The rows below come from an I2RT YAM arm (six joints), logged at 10 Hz.
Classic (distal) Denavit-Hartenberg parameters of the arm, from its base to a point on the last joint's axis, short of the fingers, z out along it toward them. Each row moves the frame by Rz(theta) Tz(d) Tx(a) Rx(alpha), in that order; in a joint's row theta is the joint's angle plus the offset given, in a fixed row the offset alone. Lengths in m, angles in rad.
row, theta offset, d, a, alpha
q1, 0, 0.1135, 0.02, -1.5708
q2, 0, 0, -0.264, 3.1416
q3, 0.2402, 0, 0.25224, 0
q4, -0.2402, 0, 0.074, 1.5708
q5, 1.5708, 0, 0, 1.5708
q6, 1.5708, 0.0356, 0, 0
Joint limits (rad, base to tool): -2.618..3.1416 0..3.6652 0..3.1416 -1.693..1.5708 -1.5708..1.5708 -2.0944..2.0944
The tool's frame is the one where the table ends.
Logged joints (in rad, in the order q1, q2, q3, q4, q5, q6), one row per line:
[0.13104, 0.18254, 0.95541, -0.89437, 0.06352, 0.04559]
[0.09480, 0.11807, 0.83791, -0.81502, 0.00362, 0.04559]
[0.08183, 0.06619, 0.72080, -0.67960, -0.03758, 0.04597]
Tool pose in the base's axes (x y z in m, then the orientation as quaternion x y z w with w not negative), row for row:
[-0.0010, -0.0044, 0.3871, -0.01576, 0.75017, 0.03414, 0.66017]
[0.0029, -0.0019, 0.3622, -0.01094, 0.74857, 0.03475, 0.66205]
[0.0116, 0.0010, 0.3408, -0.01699, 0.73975, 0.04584, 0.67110]
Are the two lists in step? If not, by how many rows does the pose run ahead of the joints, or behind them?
The pose runs 1 row behind the joints: the pose in row i belongs to the joints in row i - 1.
